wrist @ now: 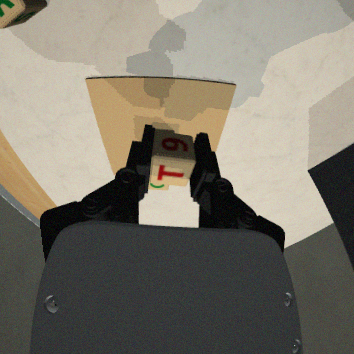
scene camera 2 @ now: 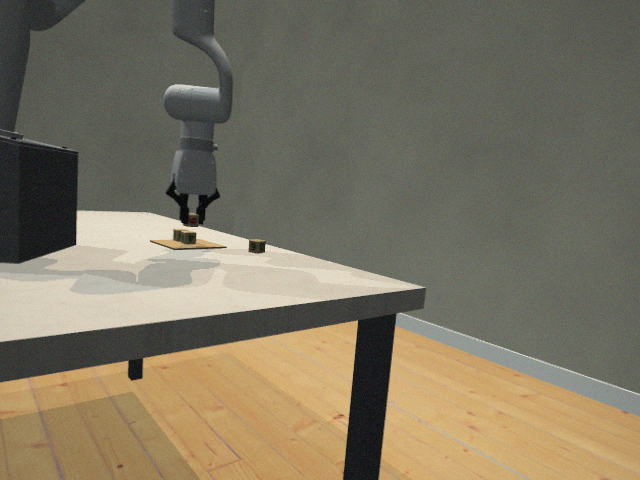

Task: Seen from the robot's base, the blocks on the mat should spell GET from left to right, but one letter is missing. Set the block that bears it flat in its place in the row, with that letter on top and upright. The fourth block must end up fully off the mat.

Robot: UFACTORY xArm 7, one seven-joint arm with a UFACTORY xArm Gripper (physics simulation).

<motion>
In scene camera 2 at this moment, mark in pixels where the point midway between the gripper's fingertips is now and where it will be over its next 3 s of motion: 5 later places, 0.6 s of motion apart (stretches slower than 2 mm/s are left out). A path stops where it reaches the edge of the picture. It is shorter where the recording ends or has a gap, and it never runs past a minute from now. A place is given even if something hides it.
My gripper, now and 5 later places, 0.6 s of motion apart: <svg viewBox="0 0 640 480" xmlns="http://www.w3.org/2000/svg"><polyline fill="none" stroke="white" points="192,223 189,240 190,225 188,184 179,174 187,203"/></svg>
</motion>
